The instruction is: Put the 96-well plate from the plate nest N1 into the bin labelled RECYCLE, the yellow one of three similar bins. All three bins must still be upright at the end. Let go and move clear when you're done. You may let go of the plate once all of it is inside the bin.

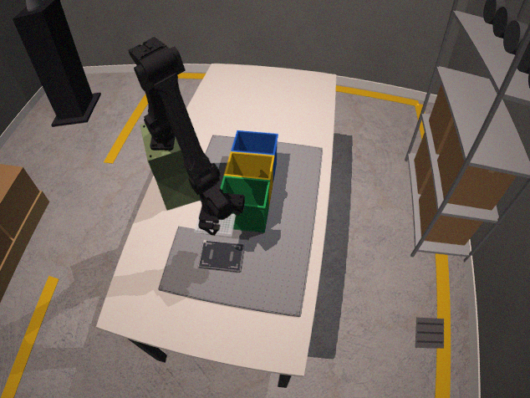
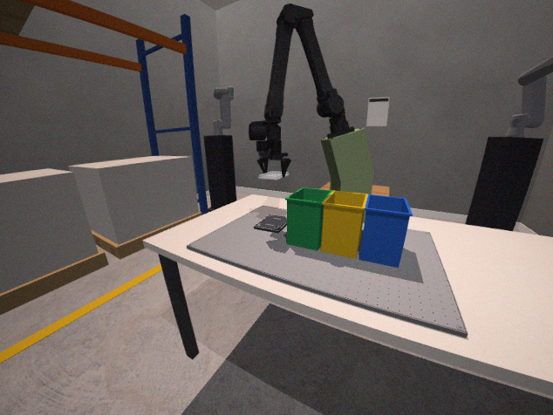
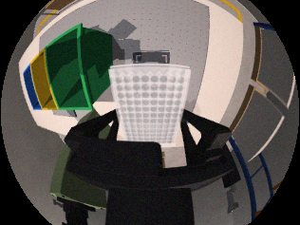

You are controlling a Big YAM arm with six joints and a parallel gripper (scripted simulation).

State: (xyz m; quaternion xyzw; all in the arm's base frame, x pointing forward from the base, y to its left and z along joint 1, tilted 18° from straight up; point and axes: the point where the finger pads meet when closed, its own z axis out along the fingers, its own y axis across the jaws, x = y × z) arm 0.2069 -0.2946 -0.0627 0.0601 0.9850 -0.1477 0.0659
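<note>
Now: the yellow bin 300 mm to the left of my hand, 140 mm below it and 110 mm ahead of it. The rest, counted from my hand: white 96-well plate right at my hand; then dark plate nest 220 mm below, 10 mm to the right; then green bin 170 mm to the left, 140 mm below, 90 mm ahead.
</note>
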